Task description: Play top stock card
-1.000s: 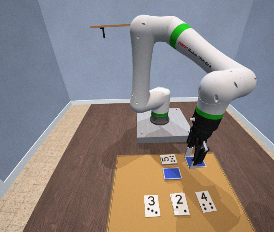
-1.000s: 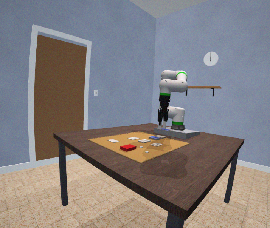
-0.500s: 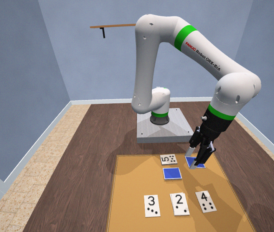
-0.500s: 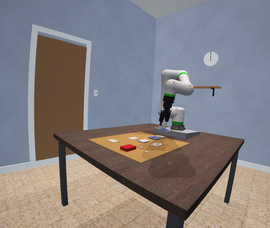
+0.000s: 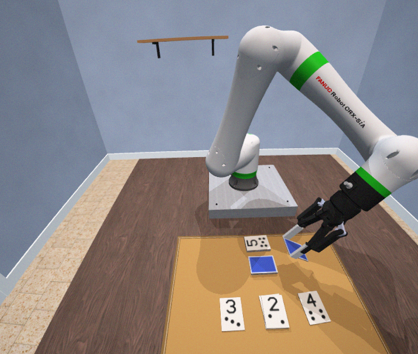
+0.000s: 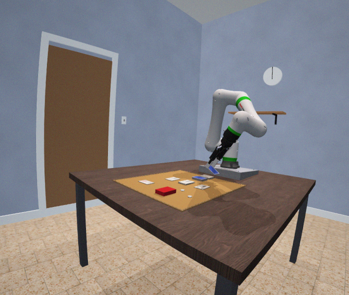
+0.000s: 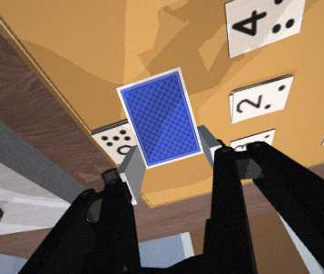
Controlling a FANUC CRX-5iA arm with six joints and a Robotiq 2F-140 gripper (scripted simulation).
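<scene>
Now: the card 40 mm below my hand and 10 mm to the left of it. The rest, counted from my hand: tan card cloth: 190 mm ahead, 140 mm below, 100 mm to the right; then red box: 400 mm ahead, 120 mm below, 20 mm to the right.
</scene>
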